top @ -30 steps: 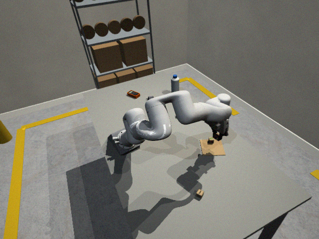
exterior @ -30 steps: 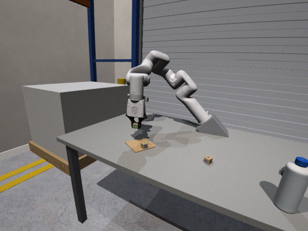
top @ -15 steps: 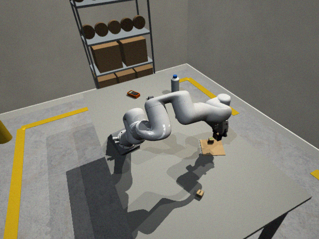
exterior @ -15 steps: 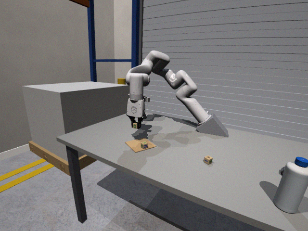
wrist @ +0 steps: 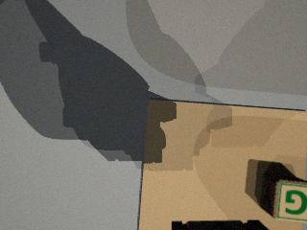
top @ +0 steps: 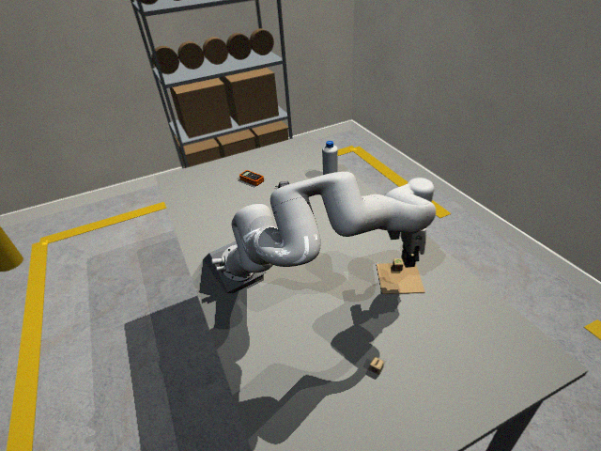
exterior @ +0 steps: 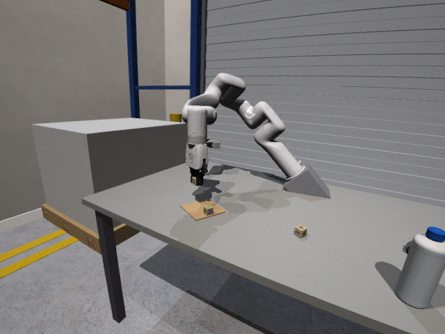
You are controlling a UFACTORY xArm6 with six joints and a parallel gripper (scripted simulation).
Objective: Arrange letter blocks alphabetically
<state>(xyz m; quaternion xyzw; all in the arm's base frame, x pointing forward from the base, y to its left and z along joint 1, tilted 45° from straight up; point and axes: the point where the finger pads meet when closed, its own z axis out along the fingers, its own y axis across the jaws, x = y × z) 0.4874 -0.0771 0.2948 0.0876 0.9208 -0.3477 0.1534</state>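
Now: the mat 30 mm to the left of my hand and 120 mm below it. Also, from my hand: orange meter: 310 mm behind, 890 mm to the left, 110 mm below; white bottle: 50 mm ahead, 730 mm to the left, 30 mm below; dark object: 190 mm behind, 760 mm to the left, 110 mm below.
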